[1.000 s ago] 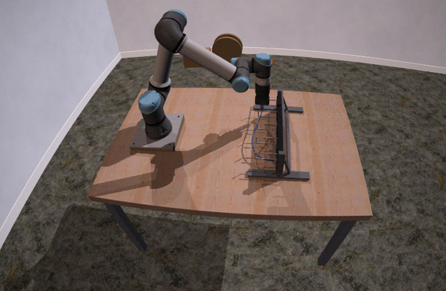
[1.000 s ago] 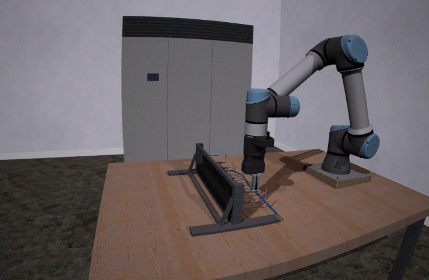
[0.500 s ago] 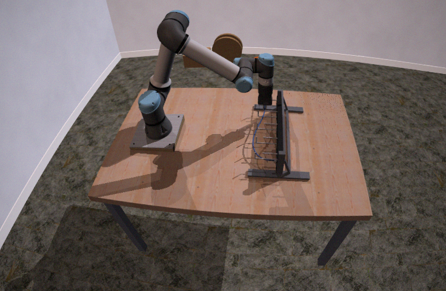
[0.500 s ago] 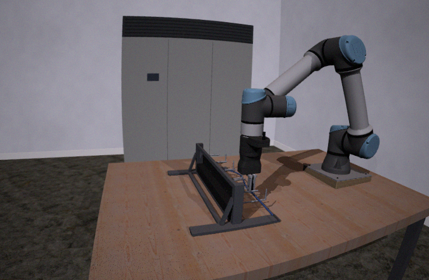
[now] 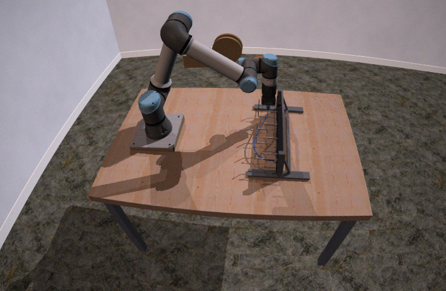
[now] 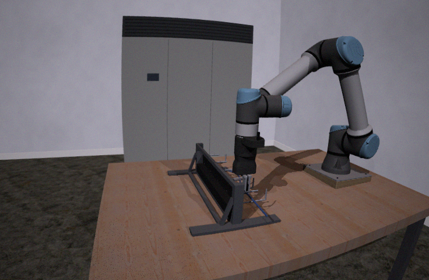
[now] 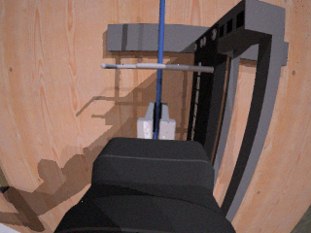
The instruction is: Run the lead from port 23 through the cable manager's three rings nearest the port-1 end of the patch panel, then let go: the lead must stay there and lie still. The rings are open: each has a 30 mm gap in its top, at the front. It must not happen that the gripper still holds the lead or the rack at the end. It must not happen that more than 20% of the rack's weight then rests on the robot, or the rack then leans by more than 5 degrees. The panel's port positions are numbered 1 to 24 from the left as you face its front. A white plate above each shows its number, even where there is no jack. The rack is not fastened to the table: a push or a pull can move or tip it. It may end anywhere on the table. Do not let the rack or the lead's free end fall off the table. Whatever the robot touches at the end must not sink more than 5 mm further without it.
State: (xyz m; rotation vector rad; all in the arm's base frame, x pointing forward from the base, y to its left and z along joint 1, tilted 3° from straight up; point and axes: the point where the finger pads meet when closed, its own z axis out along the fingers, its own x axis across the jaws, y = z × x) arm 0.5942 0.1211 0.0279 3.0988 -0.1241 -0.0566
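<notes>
My gripper is now 5 cm short of the dark rack, 15 cm to the left of it and 2 cm above it.
</notes>
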